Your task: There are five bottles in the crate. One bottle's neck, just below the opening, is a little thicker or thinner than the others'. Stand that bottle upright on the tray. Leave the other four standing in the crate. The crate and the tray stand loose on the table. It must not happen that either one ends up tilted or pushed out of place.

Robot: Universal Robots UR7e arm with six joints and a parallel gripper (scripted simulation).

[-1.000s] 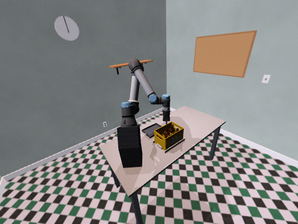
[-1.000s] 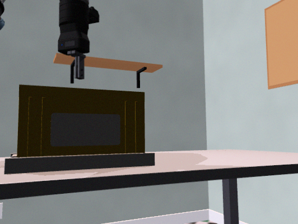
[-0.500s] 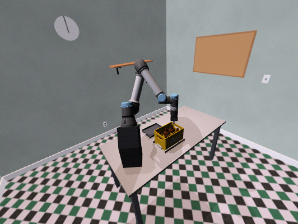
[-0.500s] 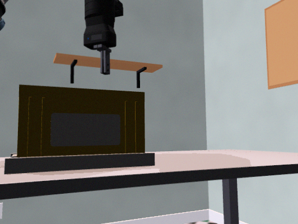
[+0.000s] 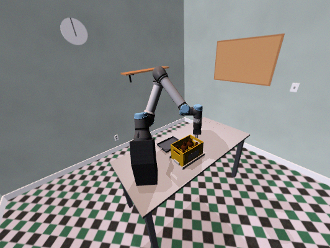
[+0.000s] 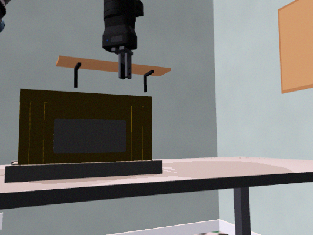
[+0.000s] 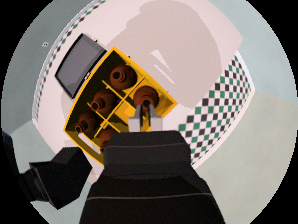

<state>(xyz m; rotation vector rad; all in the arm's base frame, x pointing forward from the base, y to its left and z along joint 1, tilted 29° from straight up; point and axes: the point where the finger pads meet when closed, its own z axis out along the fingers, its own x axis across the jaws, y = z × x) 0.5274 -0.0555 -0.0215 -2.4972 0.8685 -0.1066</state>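
My gripper is now 15 cm above the brown bottle, 9 cm to the right of it and 1 cm past it. Round my hand: dark tray (31 cm to the left, 23 cm below, 14 cm behind); then crate (16 cm below, 9 cm behind, 3 cm to the left).
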